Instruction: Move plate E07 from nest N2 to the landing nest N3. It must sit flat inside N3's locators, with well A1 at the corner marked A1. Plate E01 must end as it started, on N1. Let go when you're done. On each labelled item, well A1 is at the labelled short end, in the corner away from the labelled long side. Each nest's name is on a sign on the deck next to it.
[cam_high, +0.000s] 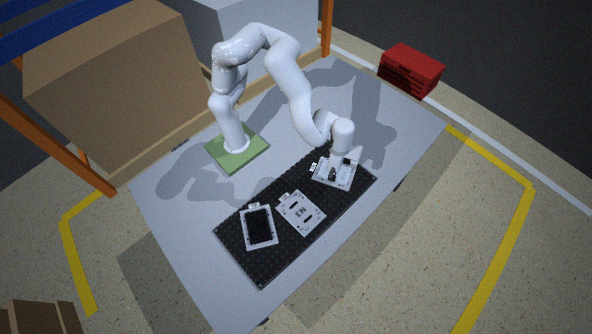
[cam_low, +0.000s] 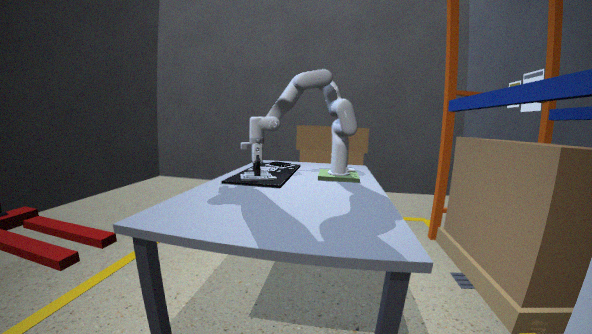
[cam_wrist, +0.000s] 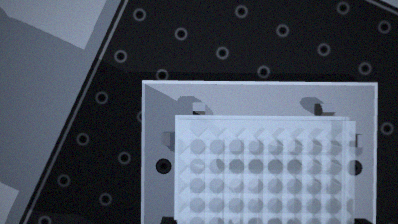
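The nest N2 lies 2 cm below my hand. Round my hand: black well plate: 39 cm to the right, 2 cm behind, 1 cm below; then nest N3: 22 cm to the right, 4 cm ahead, 2 cm below; then white well plate: 1 cm below.
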